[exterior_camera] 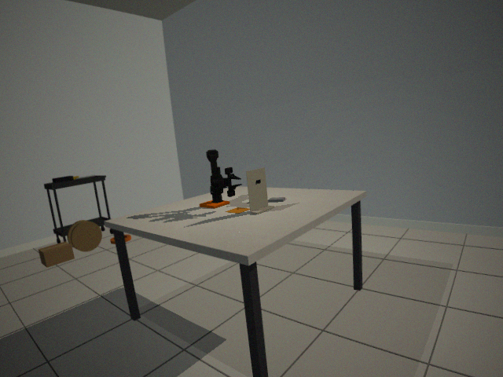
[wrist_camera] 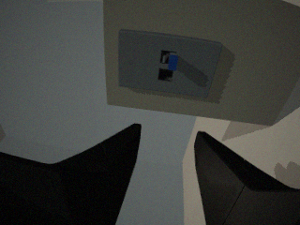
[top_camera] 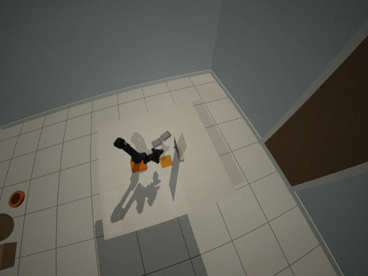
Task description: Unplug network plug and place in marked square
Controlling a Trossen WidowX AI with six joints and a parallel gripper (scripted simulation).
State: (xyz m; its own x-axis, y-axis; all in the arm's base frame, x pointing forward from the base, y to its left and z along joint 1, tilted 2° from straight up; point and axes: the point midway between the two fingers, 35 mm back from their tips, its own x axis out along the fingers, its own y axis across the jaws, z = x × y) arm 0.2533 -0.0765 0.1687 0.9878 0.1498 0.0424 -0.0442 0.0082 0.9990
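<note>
My gripper tip is 120 mm short of the blue network plug and 10 mm to the left of it. Also, from my gripper tip: orange marked square 180 mm below, 50 mm to the right, 10 mm behind; upright panel 140 mm ahead, 60 mm below, 10 mm to the right.
</note>
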